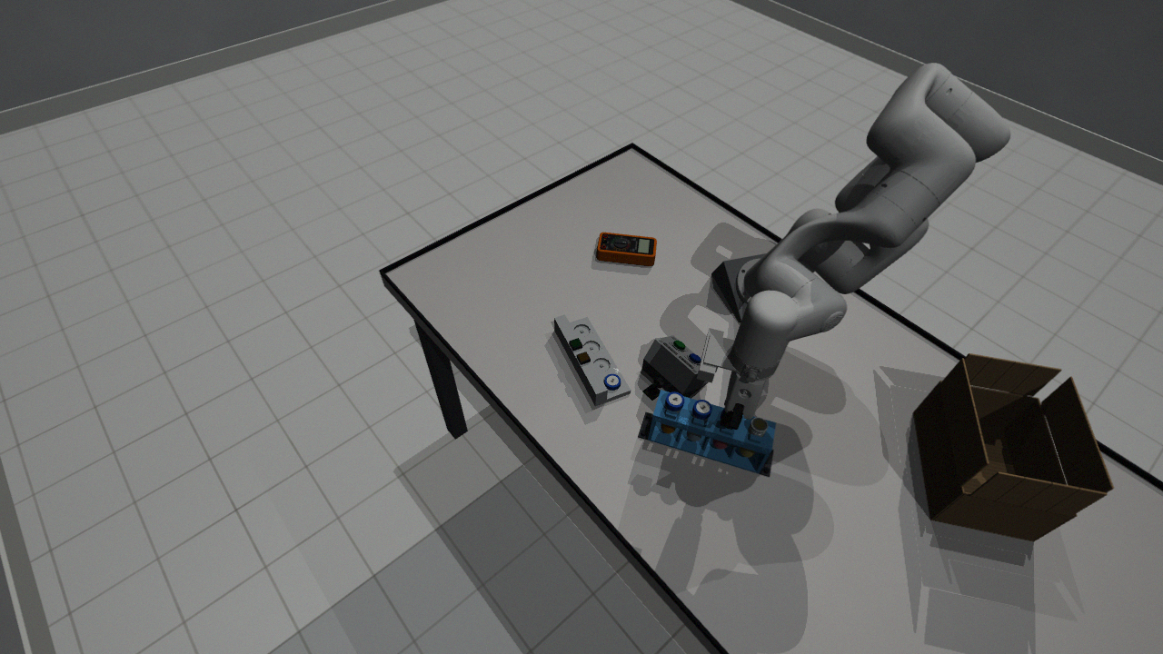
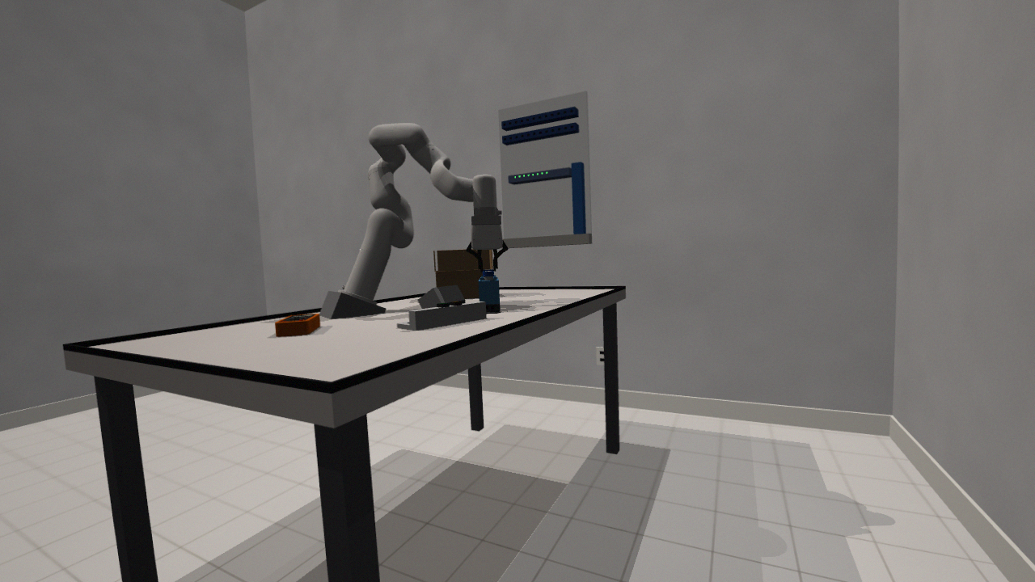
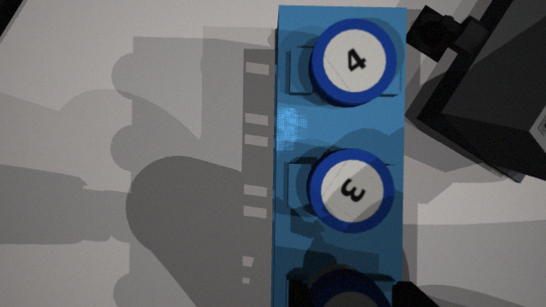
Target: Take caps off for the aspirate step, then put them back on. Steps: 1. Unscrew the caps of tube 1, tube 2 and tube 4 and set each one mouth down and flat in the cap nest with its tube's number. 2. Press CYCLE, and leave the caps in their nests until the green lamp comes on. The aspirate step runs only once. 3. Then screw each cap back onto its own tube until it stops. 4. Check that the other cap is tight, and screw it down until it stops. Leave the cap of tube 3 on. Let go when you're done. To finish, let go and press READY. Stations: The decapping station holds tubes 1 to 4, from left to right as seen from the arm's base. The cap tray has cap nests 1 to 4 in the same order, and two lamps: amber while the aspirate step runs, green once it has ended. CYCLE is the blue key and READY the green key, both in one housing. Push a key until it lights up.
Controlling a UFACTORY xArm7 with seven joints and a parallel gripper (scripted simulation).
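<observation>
My gripper is now 4 cm to the left of the cap 3, 3 cm short of it and 2 cm above it. The rest, counted from my hand: blue key: 17 cm to the right, 7 cm below, 5 cm behind; then cap 2: 2 cm below; then cap 4: 8 cm to the right, 7 cm ahead, 2 cm below.
</observation>
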